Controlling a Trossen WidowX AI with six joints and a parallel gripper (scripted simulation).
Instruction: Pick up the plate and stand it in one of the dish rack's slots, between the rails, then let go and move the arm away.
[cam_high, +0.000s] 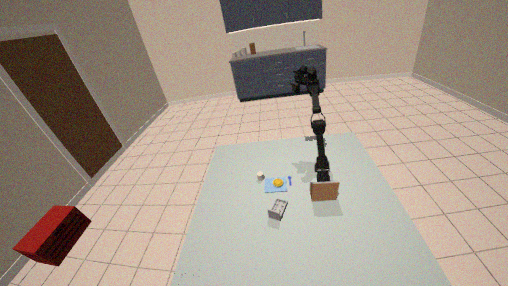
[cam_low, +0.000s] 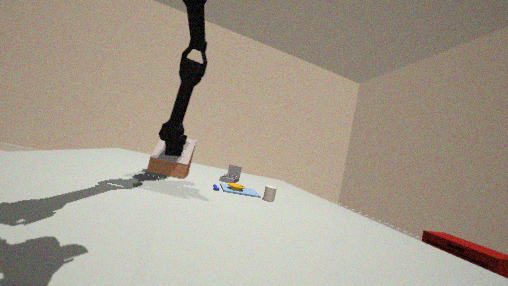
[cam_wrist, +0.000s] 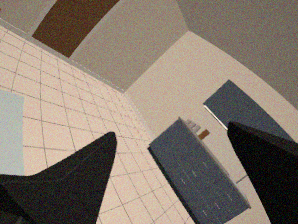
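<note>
Now: the yellow plate 190 mm ahead of my gripper tip, 440 mm to the left of it and 570 mm below it. From my gripper tip the other things lie so: light blue mat 210 mm ahead, 440 mm to the left, 590 mm below; beige cup 310 mm ahead, 360 mm to the left, 570 mm below; blue spoon 110 mm ahead, 420 mm to the left, 590 mm below.
</note>
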